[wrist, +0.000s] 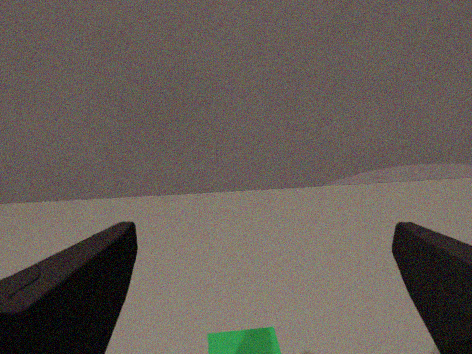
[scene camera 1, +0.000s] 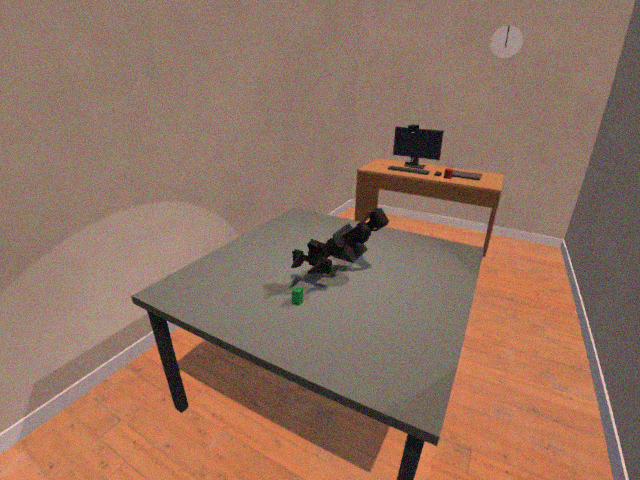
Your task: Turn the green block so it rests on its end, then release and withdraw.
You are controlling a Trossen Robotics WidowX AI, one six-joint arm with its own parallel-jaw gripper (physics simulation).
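Note:
The green block (scene camera 1: 297,296) stands upright on its end on the grey table (scene camera 1: 392,330) in the scene view. In the wrist view part of the green block (wrist: 243,341) shows at the bottom edge, below the level of the fingertips; the rest is cut off by the frame. My gripper (scene camera 1: 295,258) (wrist: 266,236) is open and empty. It is raised above the table, apart from the block, on the arm's side of it.
The black arm (scene camera 1: 343,242) reaches over the table from its back part. Behind the table stands a wooden desk (scene camera 1: 429,192) with a monitor (scene camera 1: 418,143), a keyboard (scene camera 1: 408,169) and a red mug (scene camera 1: 448,173).

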